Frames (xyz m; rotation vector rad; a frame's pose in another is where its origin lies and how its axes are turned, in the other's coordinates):
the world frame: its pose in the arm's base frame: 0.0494 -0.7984 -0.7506 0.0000 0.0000 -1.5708
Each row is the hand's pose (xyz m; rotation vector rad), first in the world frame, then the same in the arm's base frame.
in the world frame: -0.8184 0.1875 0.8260 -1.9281 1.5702 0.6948
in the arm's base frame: 0.2369 0.0200 0.0754 -0.2408 2.3534 -0.0318
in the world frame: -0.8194 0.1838 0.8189 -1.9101 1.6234 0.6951
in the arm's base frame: 0.2332 0.0210 0.0683 -0.1926 2.3740 -0.0169
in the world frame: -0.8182 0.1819 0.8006 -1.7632 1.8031 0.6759
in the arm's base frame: 0.2313 0.0198 0.0500 0.0269 2.4004 -0.0226
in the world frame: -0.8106 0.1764 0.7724 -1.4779 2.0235 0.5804
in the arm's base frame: 0.2258 0.0122 0.0218 0.3726 2.3909 -0.1178
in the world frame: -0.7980 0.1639 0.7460 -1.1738 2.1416 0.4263
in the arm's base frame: 0.2133 -0.0004 -0.0046 0.6778 2.3220 -0.2986
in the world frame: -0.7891 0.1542 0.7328 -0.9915 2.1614 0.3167
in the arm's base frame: 0.2036 -0.0093 -0.0178 0.8349 2.2502 -0.4406
